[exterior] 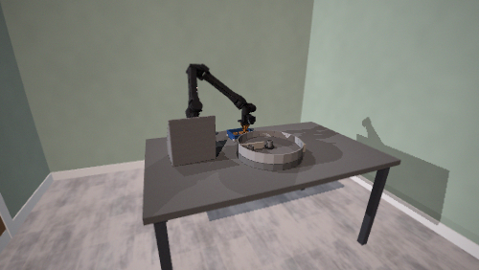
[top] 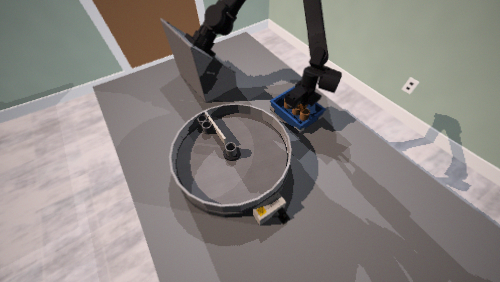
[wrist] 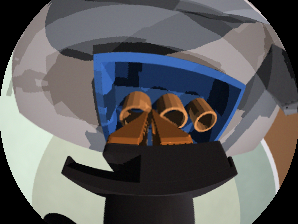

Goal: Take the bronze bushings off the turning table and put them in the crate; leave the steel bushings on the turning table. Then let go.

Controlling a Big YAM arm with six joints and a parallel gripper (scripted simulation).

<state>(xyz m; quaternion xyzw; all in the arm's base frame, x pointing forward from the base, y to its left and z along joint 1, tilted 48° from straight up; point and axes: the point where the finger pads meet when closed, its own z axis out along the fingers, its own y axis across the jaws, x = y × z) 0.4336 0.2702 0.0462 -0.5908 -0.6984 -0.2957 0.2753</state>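
My gripper is now 30 mm past the blue crate and 20 mm above it. Also, from my hand: round turning table: 360 mm to the right, 10 mm ahead, 10 mm above.
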